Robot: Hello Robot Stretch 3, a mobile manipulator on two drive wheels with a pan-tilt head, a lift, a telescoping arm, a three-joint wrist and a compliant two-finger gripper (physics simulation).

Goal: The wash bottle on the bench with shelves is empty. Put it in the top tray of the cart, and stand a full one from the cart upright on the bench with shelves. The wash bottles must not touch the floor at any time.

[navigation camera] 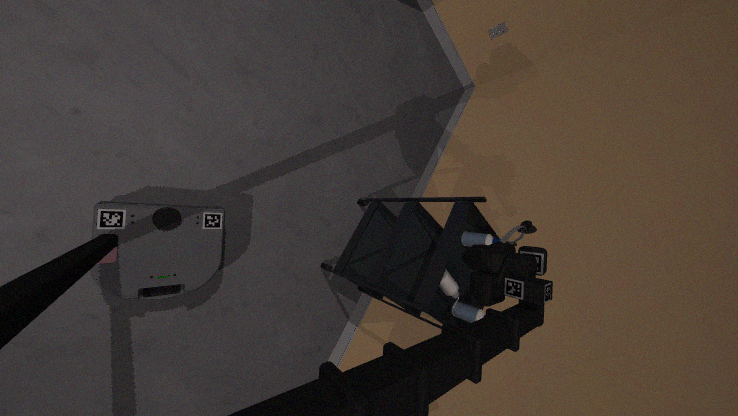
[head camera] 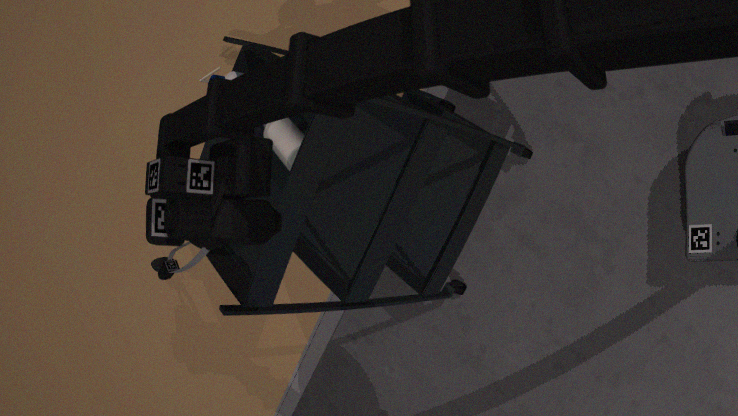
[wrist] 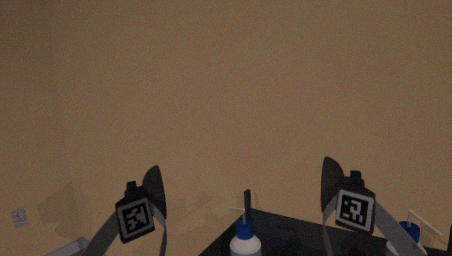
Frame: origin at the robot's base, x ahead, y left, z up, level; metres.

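Where they show: gripper, between the fingertips: [wrist: 241, 180]; robot's base, origin of its link: [navigation camera: 167, 217].
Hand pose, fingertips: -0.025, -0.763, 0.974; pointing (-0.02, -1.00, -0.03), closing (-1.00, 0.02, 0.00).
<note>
Each offset is from my fingertips to the centre of the thing, as dx, dy, dz.
My gripper [head camera: 165, 267] [navigation camera: 526, 226] [wrist: 241, 180] is open and empty, near the outer edge of the cart's top tray. The dark three-tray cart [head camera: 279, 309] [navigation camera: 423, 199] [wrist: 295, 231] holds three wash bottles in its top tray. A bluish, blue-capped bottle @(+0.002, -0.217, -0.224) [navigation camera: 474, 238] [wrist: 245, 245] stands upright, low between the fingers' lines in the wrist view, touching neither finger; my wrist hides it in the head view. A second blue-capped bottle @(-0.288, -0.155, -0.224) [navigation camera: 466, 311] [wrist: 410, 233] stands near my arm. A whitish bottle @(-0.182, -0.059, -0.280) [head camera: 284, 140] [navigation camera: 448, 284] leans or lies between them. The bench with shelves does not show.
My arm [head camera: 361, 67] [navigation camera: 403, 377] extends over one side of the cart. My wheeled base [head camera: 715, 196] [navigation camera: 160, 253] is on the grey floor. A tan wall [head camera: 77, 206] [navigation camera: 646, 155] [wrist: 225, 90] lies beyond the cart, with a small socket plate @(+1.371, -0.948, -0.574) [navigation camera: 498, 30] [wrist: 19, 218] on it.
</note>
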